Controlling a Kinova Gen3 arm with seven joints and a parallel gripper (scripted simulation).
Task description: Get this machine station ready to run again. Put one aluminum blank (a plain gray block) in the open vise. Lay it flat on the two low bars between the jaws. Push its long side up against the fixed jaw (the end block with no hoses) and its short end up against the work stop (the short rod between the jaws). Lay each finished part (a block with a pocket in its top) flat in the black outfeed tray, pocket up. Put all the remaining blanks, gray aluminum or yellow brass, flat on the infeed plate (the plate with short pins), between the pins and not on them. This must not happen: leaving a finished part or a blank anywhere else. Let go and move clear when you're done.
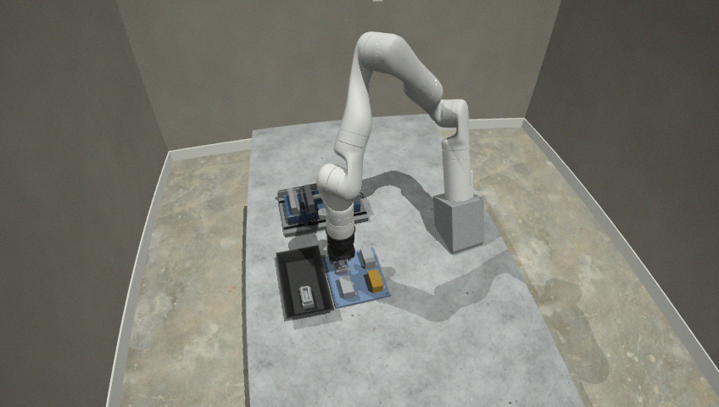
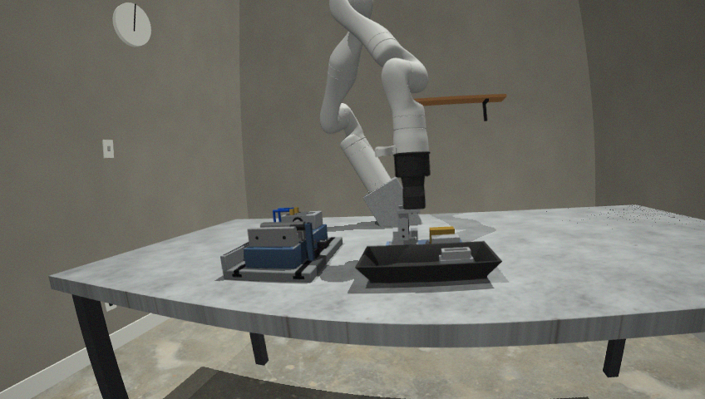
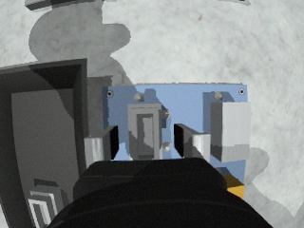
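My gripper is now 100 mm past the yellow brass blank, 80 mm to the right of it and 40 mm above it. Round my hand: vise: 30 mm ahead, 260 mm to the right, 20 mm below.
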